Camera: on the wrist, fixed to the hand. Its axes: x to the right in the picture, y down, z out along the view.
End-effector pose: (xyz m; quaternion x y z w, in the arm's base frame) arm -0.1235 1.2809 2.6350 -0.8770 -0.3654 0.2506 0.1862
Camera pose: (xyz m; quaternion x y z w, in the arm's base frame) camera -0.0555 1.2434 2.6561 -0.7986 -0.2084 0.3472 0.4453
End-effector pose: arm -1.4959 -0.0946 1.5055 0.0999 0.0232 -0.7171 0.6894
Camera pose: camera -1.4382 -0.0939 1.4494 0.3282 -0.1977 -0.6412 0.6649
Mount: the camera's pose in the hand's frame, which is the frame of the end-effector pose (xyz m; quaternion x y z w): 0.0074 0.0514 -0.0615 0.3165 0.0196 0.0621 0.9464
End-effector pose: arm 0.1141 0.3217 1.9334 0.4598 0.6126 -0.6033 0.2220
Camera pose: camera 0.1707 0.3742 1.9104 0.5553 0.3646 -0.7420 0.0900
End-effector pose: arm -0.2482 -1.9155 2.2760 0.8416 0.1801 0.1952 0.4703
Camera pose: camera -0.2663 -1.8929 2.3511 0.9527 0.1892 0.1734 0.1631
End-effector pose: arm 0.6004 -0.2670 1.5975 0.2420 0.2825 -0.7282 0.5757
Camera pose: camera 0.6506 -0.2389 1.5412 0.4430 0.0331 -0.7380 0.5079
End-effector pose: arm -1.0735 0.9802 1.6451 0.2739 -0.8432 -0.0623 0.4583
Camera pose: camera -1.0479 1.0286 1.7041 0.3531 -0.8257 0.2417 0.3674
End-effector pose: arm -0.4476 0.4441 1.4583 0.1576 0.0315 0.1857 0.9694
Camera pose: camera -0.4661 0.5102 1.4163 0.4543 0.0978 0.2290 0.8554
